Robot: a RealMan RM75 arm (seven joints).
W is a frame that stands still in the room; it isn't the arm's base.
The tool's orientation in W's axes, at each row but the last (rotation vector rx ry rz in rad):
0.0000, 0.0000, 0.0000
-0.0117, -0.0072, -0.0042
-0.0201, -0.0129, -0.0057
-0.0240, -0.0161, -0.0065
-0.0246, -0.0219, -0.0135
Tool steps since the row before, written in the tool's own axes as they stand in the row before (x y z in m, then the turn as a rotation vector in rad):
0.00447, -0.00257, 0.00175, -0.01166, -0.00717, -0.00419
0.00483, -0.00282, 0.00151, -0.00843, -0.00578, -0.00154
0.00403, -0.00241, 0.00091, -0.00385, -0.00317, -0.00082
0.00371, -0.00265, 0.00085, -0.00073, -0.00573, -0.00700
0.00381, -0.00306, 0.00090, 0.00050, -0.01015, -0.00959
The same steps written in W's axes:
0.00447, -0.00257, 0.00175, -0.01166, -0.00717, -0.00419
0.00481, -0.00282, 0.00158, -0.00844, -0.00576, -0.00153
0.00400, -0.00241, 0.00101, -0.00386, -0.00316, -0.00081
0.00368, -0.00265, 0.00097, -0.00066, -0.00589, -0.00687
0.00375, -0.00309, 0.00106, 0.00057, -0.01039, -0.00933

